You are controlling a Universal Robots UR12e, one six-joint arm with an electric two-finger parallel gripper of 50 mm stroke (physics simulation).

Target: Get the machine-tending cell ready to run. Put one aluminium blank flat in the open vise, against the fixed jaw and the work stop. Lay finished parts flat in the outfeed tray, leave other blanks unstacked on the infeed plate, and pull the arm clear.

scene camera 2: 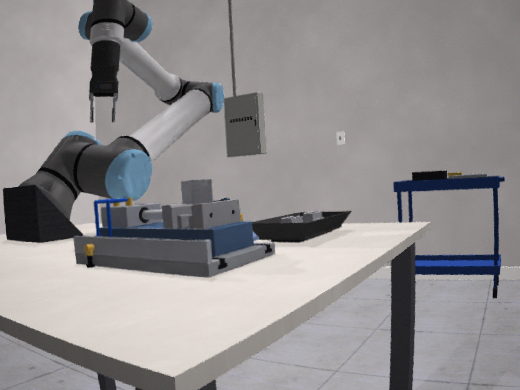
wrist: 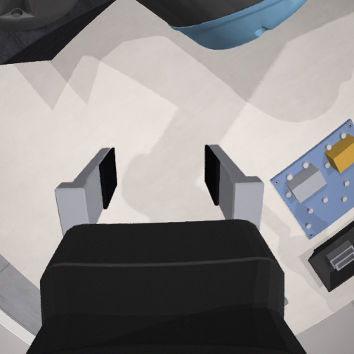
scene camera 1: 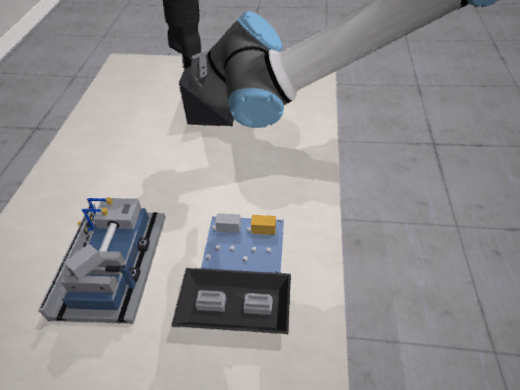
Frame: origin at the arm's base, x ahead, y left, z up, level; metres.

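Seen in the pictures: gripper, fingertip midpoint: [scene camera 2: 102, 121] [scene camera 1: 194, 71]; arm's base, link origin: [scene camera 2: 40, 209] [scene camera 1: 210, 84].
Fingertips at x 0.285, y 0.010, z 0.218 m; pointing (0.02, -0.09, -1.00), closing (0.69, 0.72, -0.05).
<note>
Pixels of each thing's top centre, then the offset from my fingertips to it. "*": a spot on its surface instead.
- vise, top centre: [scene camera 2: 166, 202] [scene camera 1: 100, 239] 0.359 m ahead, 0.207 m right, 0.205 m down
- work stop, surface spot: [scene camera 1: 129, 276] * 0.438 m ahead, 0.133 m right, 0.237 m down
- second grey blank, top centre: [scene camera 1: 227, 218] 0.261 m ahead, 0.071 m left, 0.260 m down
- yellow block, top centre: [scene camera 1: 263, 220] 0.270 m ahead, 0.161 m left, 0.260 m down
- infeed plate, top centre: [scene camera 1: 243, 244] 0.316 m ahead, 0.111 m left, 0.296 m down
The vise [scene camera 1: 92, 300] [scene camera 2: 232, 239] stands at the left in scene camera 1. A grey blank [scene camera 1: 84, 261] [scene camera 2: 196, 191] is in it, tilted and not flat, sticking up well above the fixed jaw [scene camera 1: 90, 285] [scene camera 2: 220, 214]; its lower end is hidden. The work stop [scene camera 1: 129, 276] is at the jaws' right side. A second grey blank [scene camera 1: 228, 223] [wrist: 306, 183] and a yellow block [scene camera 1: 263, 225] [wrist: 342, 154] lie apart on the infeed plate [scene camera 1: 225, 263] [wrist: 327, 215]. Two finished parts [scene camera 1: 210, 301] [scene camera 1: 258, 303] lie flat in the outfeed tray [scene camera 1: 232, 321] [scene camera 2: 290, 231]. My gripper [scene camera 2: 103, 120] [wrist: 159, 164] is open and empty, high above the table.
My arm's black base block [scene camera 1: 207, 107] [scene camera 2: 30, 215] is at the table's far end. Blue hoses [scene camera 1: 88, 215] [scene camera 2: 102, 217] rise beside the vise. A wall cabinet [scene camera 2: 243, 125] and a blue cart [scene camera 2: 450, 184] are in the background.
</note>
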